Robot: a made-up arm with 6 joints.
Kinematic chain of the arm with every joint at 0, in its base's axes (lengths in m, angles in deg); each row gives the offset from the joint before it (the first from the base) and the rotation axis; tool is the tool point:
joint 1: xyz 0 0 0.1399 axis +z
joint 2: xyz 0 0 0 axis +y
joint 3: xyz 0 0 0.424 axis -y
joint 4: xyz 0 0 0 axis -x
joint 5: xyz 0.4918 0 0 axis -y
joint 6: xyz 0 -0.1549 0 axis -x
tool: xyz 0 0 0
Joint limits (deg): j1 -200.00..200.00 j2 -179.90..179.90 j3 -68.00..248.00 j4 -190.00..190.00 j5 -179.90..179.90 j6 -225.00..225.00
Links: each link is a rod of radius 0.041 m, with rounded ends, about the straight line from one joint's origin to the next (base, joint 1, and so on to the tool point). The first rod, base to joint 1, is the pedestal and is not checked.
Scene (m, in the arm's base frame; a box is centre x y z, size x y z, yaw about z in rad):
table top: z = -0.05
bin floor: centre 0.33 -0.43 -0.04 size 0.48 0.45 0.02 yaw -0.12
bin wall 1: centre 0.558 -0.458 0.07 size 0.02 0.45 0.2 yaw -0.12
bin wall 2: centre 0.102 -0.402 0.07 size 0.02 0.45 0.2 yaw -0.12
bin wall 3: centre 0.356 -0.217 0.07 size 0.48 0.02 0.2 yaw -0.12
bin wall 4: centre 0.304 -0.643 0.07 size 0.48 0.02 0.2 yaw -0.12
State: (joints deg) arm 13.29 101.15 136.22 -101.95 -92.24 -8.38
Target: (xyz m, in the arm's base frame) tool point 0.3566 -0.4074 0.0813
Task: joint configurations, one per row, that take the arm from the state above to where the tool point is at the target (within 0.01 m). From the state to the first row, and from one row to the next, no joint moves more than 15 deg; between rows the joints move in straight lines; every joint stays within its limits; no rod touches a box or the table.
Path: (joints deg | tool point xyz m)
1: 7.18 92.22 122.71 -100.42 -92.24 -8.38 | 0.9140 0.1434 0.2417
2: 1.06 83.29 109.19 -98.90 -92.24 -8.38 | 0.9297 0.0412 0.2666
3: -5.05 74.36 95.68 -97.37 -92.24 -8.38 | 0.9205 -0.0614 0.2899
4: -11.17 65.44 82.16 -95.85 -92.24 -8.38 | 0.8870 -0.1590 0.3100
5: -17.28 56.51 68.65 -94.32 -92.24 -8.38 | 0.8312 -0.2464 0.3263
6: -23.40 47.58 55.13 -92.80 -92.24 -8.38 | 0.7564 -0.3191 0.3372
7: -29.51 38.65 41.62 -91.27 -92.24 -8.38 | 0.6666 -0.3733 0.3419
8: -35.63 29.72 28.11 -89.75 -92.24 -8.38 | 0.5665 -0.4069 0.3395
9: -41.74 20.79 14.59 -88.22 -92.24 -8.38 | 0.4614 -0.4182 0.3293
10: -47.86 11.87 1.08 -86.69 -92.24 -8.38 | 0.3566 -0.4074 0.3109
11: -47.87 22.58 -0.70 -86.73 -92.24 -8.38 | 0.3647 -0.4164 0.1950
12: -47.88 33.30 -2.48 -86.77 -92.24 -8.38 | 0.3566 -0.4074 0.0813

